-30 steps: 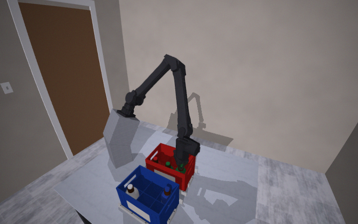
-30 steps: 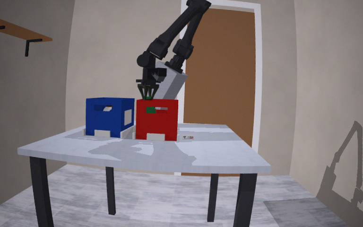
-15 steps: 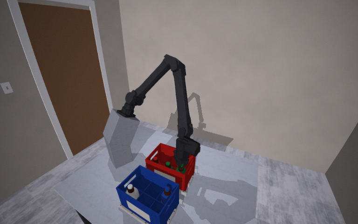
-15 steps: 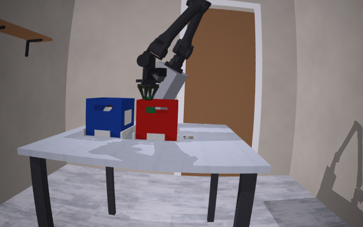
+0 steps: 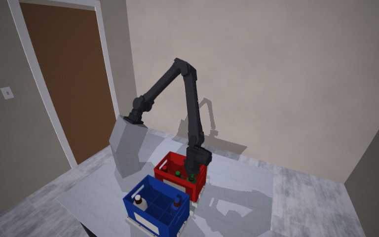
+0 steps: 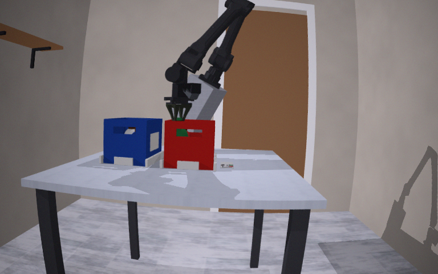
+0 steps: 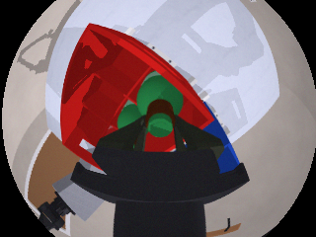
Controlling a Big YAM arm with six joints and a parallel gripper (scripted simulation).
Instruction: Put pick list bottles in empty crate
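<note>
My gripper is now 90 mm past the red crate, 40 mm to the right of it and 90 mm above it. Also, from my hand: blue crate: 80 mm behind, 200 mm to the right, 90 mm below; then red-label bottle: 180 mm behind, 10 mm to the right, 90 mm below; then blue bottle: 10 mm ahead, 160 mm to the right, 90 mm below.
</note>
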